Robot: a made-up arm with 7 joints. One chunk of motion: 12 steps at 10 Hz.
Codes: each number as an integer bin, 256 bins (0 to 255) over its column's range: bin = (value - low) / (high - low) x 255, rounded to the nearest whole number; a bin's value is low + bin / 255 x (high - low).
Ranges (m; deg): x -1.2..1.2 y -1.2..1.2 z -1.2..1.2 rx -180..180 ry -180..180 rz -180..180
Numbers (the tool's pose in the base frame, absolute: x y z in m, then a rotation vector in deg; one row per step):
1: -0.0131 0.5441 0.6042 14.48 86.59 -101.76
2: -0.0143 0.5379 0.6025 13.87 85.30 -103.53
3: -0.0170 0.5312 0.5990 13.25 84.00 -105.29
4: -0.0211 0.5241 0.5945 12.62 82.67 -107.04
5: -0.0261 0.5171 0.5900 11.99 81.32 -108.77
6: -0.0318 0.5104 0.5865 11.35 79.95 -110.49
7: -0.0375 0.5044 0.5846 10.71 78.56 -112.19
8: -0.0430 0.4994 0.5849 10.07 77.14 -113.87
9: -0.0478 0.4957 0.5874 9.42 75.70 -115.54
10: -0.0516 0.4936 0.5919 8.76 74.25 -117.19
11: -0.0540 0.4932 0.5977 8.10 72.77 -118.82
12: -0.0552 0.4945 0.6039 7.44 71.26 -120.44
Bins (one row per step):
1: 126 185 192 138 189 55
2: 126 185 192 137 188 54
3: 126 184 191 137 187 53
4: 125 183 191 136 186 52
5: 125 182 190 136 185 50
6: 124 182 190 136 184 49
7: 124 181 190 135 183 48
8: 123 181 190 135 182 47
9: 122 180 190 134 181 46
10: 122 180 190 134 180 44
11: 122 180 191 133 179 43
12: 122 180 192 133 178 42

